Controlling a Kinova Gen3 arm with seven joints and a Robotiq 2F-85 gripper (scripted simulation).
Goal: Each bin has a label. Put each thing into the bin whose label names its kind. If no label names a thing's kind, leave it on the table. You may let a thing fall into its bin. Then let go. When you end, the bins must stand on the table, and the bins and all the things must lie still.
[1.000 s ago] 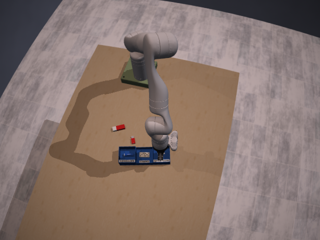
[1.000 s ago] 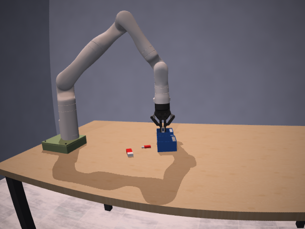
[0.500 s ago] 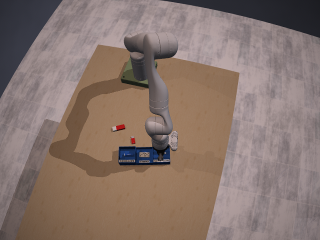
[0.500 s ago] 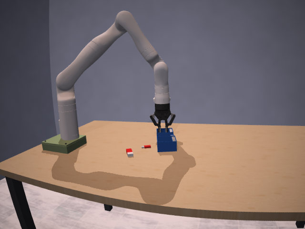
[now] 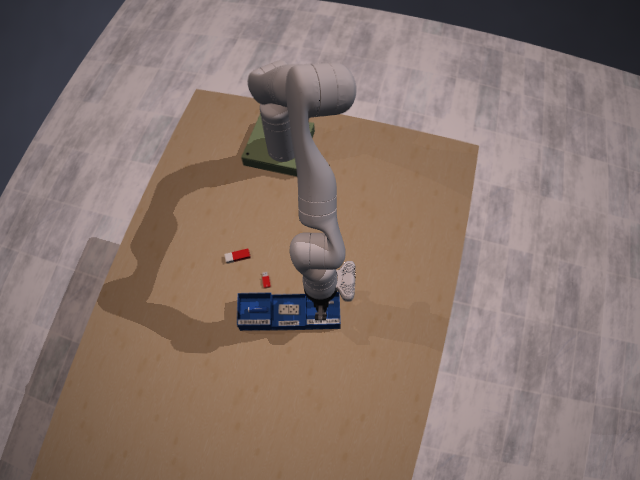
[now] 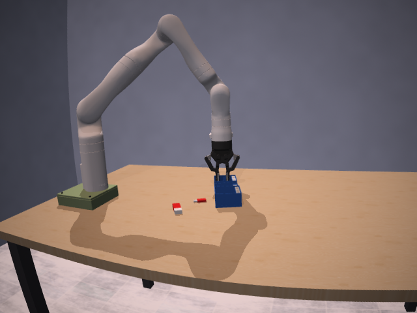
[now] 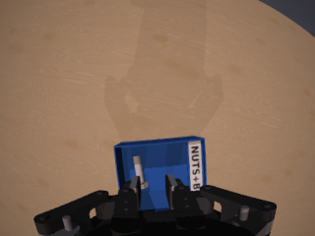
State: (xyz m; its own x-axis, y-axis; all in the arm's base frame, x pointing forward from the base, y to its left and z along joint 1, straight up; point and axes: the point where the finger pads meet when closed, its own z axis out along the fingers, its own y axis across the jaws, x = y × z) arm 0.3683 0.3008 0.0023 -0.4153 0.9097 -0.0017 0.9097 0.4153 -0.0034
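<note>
Now: the grey bolt 1 cm behind my hand and 3 cm below it. The rest, counted from my hand: blue battery (7 cm ahead, 14 cm to the right, 3 cm below); then white domino (4 cm ahead, 7 cm to the right, 3 cm below); then blue bin row (5 cm ahead, 7 cm to the right, 2 cm below).
</note>
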